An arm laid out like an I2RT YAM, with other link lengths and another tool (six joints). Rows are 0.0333 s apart.
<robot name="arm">
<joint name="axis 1" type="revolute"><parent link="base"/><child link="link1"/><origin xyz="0.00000 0.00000 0.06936" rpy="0.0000 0.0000 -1.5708"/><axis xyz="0 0 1"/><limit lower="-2.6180" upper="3.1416"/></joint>
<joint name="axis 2" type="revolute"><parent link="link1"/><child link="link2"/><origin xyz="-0.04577 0.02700 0.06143" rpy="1.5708 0.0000 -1.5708"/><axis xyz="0 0 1"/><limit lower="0.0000" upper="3.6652"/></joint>
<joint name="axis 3" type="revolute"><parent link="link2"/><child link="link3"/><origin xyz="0.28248 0.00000 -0.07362" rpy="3.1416 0.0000 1.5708"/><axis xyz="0 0 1"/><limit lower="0.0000" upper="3.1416"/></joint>
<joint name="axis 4" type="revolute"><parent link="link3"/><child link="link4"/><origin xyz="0.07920 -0.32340 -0.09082" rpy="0.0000 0.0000 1.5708"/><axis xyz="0 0 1"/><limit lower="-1.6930" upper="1.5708"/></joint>
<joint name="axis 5" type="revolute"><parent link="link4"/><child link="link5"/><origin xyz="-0.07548 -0.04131 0.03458" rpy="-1.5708 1.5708 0.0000"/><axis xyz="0 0 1"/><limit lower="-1.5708" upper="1.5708"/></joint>
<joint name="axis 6" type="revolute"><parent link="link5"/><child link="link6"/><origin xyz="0.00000 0.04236 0.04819" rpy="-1.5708 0.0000 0.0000"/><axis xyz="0 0 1"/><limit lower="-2.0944" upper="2.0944"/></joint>
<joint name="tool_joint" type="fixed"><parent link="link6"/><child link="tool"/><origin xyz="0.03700 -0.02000 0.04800" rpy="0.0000 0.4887 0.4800"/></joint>
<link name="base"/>
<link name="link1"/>
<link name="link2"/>
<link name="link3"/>
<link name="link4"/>
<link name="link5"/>
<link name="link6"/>
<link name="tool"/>
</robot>
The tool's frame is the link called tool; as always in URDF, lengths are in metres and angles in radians.
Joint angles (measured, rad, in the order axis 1, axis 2, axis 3, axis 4, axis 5, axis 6), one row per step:
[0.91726, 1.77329, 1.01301, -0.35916, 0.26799, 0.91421]
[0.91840, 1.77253, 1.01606, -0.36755, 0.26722, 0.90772]
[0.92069, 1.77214, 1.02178, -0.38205, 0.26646, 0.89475]
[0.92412, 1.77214, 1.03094, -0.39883, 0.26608, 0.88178]
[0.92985, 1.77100, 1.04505, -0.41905, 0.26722, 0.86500]
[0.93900, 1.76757, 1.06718, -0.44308, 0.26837, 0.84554]
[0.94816, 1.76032, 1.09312, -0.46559, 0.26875, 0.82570]
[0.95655, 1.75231, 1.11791, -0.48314, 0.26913, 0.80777]
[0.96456, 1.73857, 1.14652, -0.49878, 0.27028, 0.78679]
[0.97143, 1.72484, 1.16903, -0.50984, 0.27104, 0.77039]
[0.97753, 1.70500, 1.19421, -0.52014, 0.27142, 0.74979]
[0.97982, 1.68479, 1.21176, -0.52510, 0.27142, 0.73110]
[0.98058, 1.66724, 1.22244, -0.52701, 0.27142, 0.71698]
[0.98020, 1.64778, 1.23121, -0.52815, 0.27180, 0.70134]
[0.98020, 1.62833, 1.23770, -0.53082, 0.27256, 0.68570]
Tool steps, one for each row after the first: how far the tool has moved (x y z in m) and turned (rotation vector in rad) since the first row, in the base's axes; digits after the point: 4 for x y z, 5 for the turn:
[-0.0009, 0.0000, 0.0006, -0.00623, 0.00222, 0.00711]
[-0.0025, 0.0001, 0.0015, -0.01846, 0.00566, 0.02103]
[-0.0041, 0.0010, 0.0033, -0.03024, 0.00839, 0.03596]
[-0.0060, 0.0030, 0.0071, -0.04250, 0.00773, 0.05588]
[-0.0082, 0.0073, 0.0145, -0.05089, 0.00248, 0.08150]
[-0.0099, 0.0126, 0.0254, -0.05186, -0.00811, 0.10761]
[-0.0112, 0.0178, 0.0366, -0.04842, -0.02137, 0.13109]
[-0.0119, 0.0236, 0.0522, -0.03800, -0.04312, 0.15601]
[-0.0129, 0.0280, 0.0660, -0.02652, -0.06295, 0.17582]
[-0.0138, 0.0322, 0.0838, -0.00962, -0.08970, 0.19801]
[-0.0140, 0.0342, 0.0994, 0.00653, -0.11489, 0.21469]
[-0.0142, 0.0348, 0.1113, 0.01967, -0.13516, 0.22603]
[-0.0144, 0.0344, 0.1234, 0.03214, -0.15678, 0.23704]
[-0.0152, 0.0334, 0.1343, 0.04130, -0.17636, 0.24820]

